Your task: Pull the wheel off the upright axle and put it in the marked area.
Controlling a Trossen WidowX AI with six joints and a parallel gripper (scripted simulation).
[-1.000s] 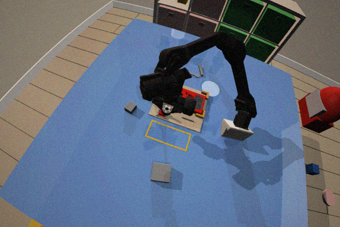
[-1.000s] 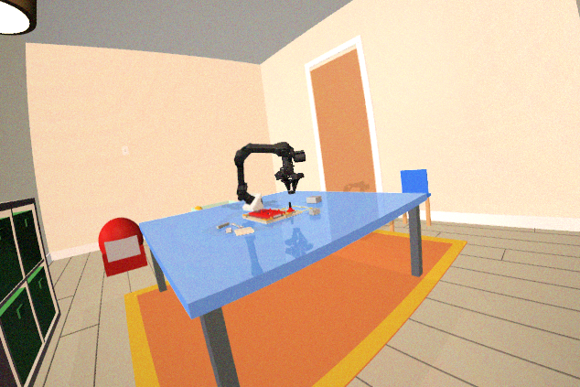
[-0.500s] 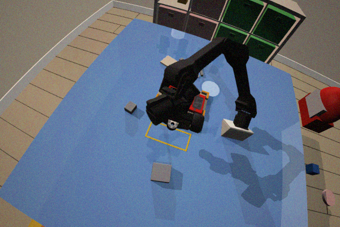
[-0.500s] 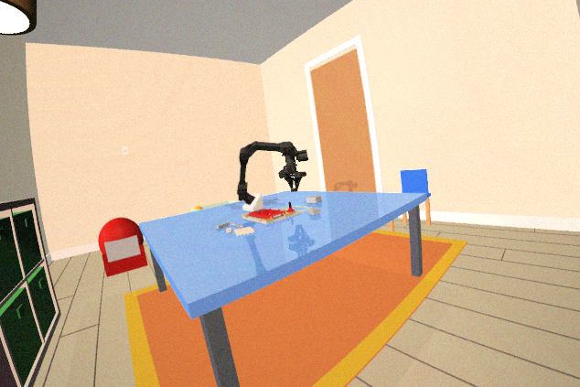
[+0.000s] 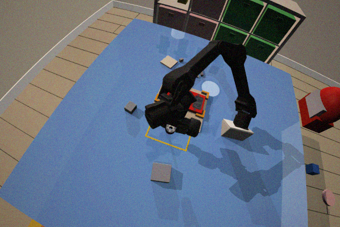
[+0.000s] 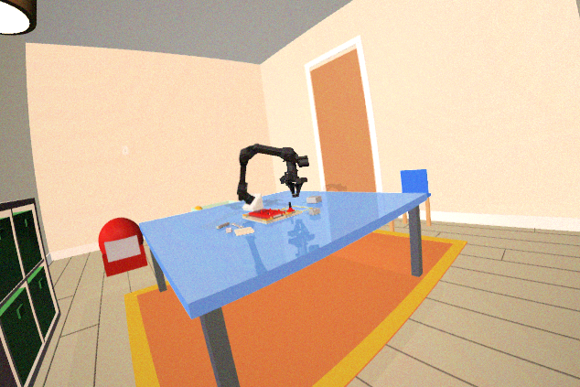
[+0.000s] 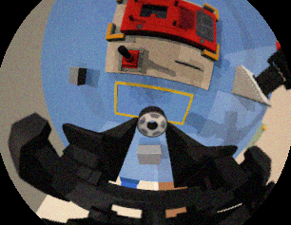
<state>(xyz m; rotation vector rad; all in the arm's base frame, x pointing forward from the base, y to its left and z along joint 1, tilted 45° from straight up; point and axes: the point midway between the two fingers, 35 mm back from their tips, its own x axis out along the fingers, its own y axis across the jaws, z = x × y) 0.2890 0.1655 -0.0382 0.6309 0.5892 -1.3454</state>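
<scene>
The grey wheel lies right at my gripper tip. Also, from my gripper tip: upright axle (100 mm to the right, 60 mm ahead, 40 mm below).
</scene>
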